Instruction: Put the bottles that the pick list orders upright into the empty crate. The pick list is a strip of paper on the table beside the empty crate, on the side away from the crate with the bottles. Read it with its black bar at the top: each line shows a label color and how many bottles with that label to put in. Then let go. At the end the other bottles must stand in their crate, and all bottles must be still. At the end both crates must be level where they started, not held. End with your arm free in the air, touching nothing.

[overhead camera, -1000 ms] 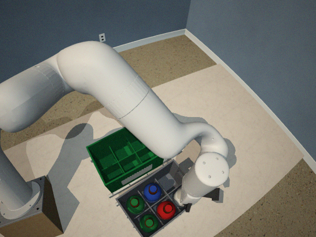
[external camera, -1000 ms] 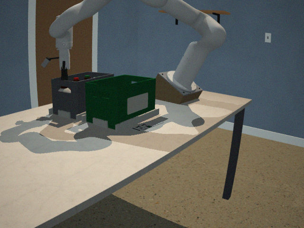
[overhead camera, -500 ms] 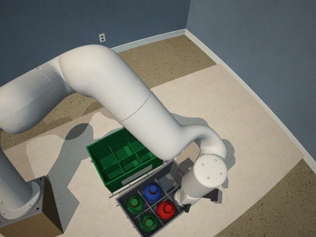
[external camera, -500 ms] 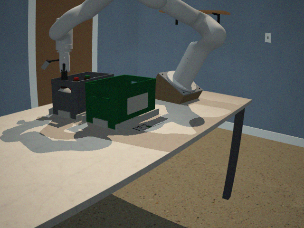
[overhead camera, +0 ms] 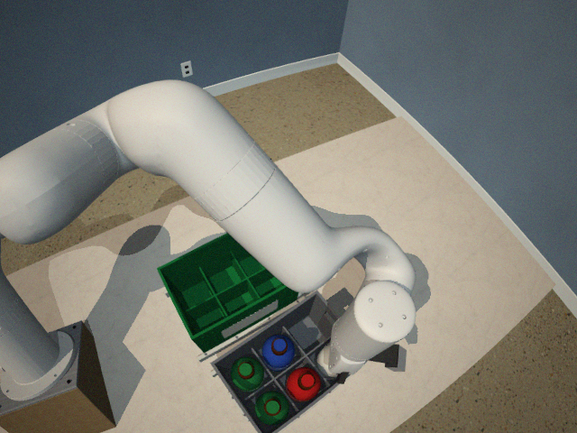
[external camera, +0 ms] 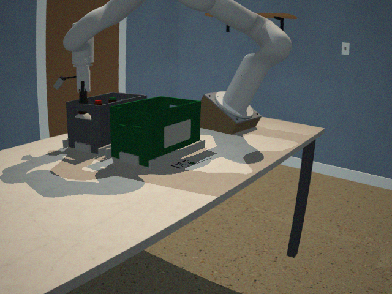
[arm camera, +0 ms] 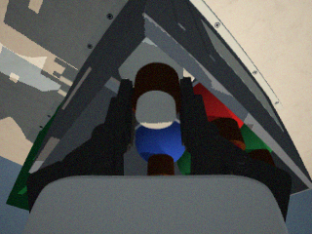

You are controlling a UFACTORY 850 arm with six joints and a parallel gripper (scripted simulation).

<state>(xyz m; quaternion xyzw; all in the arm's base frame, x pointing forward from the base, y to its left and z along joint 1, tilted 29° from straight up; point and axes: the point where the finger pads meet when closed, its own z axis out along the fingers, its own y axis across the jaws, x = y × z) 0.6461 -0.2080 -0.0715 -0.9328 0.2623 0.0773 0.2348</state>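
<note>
Right now the whitish bottle is 7 cm below my hand. The rest, counted from my hand: grey crate 10 cm behind, 7 cm below, 2 cm to the left; red bottle 8 cm behind, 7 cm below, 2 cm to the right; blue bottle 10 cm behind, 7 cm to the left, 7 cm below.
</note>
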